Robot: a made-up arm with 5 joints. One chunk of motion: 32 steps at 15 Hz.
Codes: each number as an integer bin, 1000 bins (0 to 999) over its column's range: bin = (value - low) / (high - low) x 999, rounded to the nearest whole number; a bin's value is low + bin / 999 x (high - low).
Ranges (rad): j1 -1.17..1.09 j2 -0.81..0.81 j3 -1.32..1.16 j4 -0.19..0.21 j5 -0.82..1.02
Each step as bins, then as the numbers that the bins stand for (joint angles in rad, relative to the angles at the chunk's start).
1 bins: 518 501 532 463 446
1 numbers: 0.0019 0.0024 0.0007 -0.0046 0.0015
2 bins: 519 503 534 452 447
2 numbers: 0.0041 0.0057 0.0056 -0.0090 0.0033
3 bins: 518 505 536 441 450
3 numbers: 0.0019 0.0089 0.0106 -0.0134 0.0088
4 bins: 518 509 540 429 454
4 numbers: 0.0019 0.0154 0.0205 -0.0182 0.0162
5 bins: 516 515 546 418 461
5 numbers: -0.0027 0.0251 0.0354 -0.0226 0.0291
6 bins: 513 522 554 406 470
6 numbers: -0.0095 0.0365 0.0553 -0.0274 0.0457
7 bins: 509 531 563 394 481
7 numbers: -0.0185 0.0511 0.0776 -0.0322 0.0659
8 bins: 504 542 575 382 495
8 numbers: -0.0298 0.0689 0.1074 -0.0370 0.0917
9 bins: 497 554 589 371 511
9 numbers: -0.0457 0.0884 0.1422 -0.0415 0.1212
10 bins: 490 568 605 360 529
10 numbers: -0.0615 0.1111 0.1819 -0.0459 0.1543
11 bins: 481 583 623 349 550
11 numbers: -0.0819 0.1354 0.2266 -0.0503 0.1930
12 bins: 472 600 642 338 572
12 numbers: -0.1022 0.1630 0.2738 -0.0547 0.2335
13 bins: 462 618 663 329 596
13 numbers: -0.1248 0.1922 0.3259 -0.0583 0.2777
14 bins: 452 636 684 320 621
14 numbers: -0.1475 0.2214 0.3780 -0.0619 0.3238
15 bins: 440 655 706 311 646
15 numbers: -0.1746 0.2522 0.4326 -0.0655 0.3698
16 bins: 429 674 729 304 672
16 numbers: -0.1995 0.2830 0.4897 -0.0683 0.4177
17 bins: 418 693 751 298 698
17 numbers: -0.2244 0.3138 0.5443 -0.0707 0.4656
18 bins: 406 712 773 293 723
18 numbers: -0.2515 0.3446 0.5990 -0.0727 0.5117
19 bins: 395 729 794 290 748
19 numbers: -0.2764 0.3722 0.6511 -0.0739 0.5577
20 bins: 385 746 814 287 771
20 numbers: -0.2990 0.3997 0.7007 -0.0751 0.6001
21 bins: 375 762 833 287 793
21 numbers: -0.3217 0.4257 0.7479 -0.0751 0.6406
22 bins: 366 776 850 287 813
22 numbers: -0.3420 0.4484 0.7901 -0.0751 0.6774
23 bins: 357 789 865 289 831
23 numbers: -0.3624 0.4695 0.8273 -0.0743 0.7106
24 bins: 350 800 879 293 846
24 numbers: -0.3782 0.4873 0.8621 -0.0727 0.7382
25 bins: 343 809 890 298 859
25 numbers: -0.3940 0.5019 0.8894 -0.0707 0.7621
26 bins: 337 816 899 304 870
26 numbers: -0.4076 0.5132 0.9118 -0.0683 0.7824
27 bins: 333 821 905 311 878
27 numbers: -0.4167 0.5214 0.9266 -0.0655 0.7971
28 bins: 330 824 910 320 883
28 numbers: -0.4235 0.5262 0.9391 -0.0619 0.8063
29 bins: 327 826 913 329 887
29 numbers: -0.4302 0.5295 0.9465 -0.0583 0.8137
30 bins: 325 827 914 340 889
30 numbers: -0.4348 0.5311 0.9490 -0.0539 0.8174
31 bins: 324 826 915 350 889
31 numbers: -0.4370 0.5295 0.9515 -0.0499 0.8174
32 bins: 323 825 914 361 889
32 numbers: -0.4393 0.5278 0.9490 -0.0455 0.8174
